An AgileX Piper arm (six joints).
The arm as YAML. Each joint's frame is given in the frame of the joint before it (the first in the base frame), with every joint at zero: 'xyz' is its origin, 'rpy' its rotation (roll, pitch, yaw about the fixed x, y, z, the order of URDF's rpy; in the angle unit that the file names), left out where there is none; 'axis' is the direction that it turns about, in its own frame. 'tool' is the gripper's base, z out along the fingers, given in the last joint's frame.
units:
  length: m
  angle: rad
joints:
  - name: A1
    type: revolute
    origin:
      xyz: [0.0, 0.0, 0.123]
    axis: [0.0, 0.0, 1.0]
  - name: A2
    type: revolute
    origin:
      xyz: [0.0, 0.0, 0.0]
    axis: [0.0, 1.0, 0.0]
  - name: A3
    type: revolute
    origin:
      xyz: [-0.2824, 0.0, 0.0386]
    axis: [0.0, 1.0, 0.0]
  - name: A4
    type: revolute
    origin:
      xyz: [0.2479, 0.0, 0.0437]
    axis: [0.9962, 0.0, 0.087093]
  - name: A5
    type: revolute
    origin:
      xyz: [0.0, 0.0, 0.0]
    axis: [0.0, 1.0, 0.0]
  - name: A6
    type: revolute
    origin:
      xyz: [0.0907, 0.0, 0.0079]
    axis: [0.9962, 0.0, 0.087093]
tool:
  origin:
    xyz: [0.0, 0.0, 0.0]
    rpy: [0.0, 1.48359, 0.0]
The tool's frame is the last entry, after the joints.
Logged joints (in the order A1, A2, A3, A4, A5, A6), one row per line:
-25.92 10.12 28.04 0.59 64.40 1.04
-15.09 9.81 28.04 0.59 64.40 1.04
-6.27 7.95 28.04 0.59 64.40 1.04
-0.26 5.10 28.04 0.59 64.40 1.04
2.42 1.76 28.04 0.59 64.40 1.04
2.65 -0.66 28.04 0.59 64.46 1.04
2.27 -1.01 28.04 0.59 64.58 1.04
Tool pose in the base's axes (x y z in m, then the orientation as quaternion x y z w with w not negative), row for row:
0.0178 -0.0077 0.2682 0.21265 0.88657 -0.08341 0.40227
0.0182 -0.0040 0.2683 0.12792 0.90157 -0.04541 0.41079
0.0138 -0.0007 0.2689 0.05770 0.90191 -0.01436 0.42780
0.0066 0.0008 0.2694 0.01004 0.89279 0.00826 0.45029
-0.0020 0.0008 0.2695 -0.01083 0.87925 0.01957 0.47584
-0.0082 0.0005 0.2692 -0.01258 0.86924 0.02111 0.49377
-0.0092 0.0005 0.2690 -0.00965 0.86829 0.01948 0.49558
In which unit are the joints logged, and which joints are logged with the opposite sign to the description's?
The joints are logged in degrees. Opposite sign: A3.
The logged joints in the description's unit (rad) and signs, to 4 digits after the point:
-0.4524 0.1766 -0.4894 0.0103 1.1240 0.0182
-0.2634 0.1712 -0.4894 0.0103 1.1240 0.0182
-0.1094 0.1388 -0.4894 0.0103 1.1240 0.0182
-0.0045 0.0890 -0.4894 0.0103 1.1240 0.0182
0.0422 0.0307 -0.4894 0.0103 1.1240 0.0182
0.0463 -0.0115 -0.4894 0.0103 1.1250 0.0182
0.0396 -0.0176 -0.4894 0.0103 1.1271 0.0182

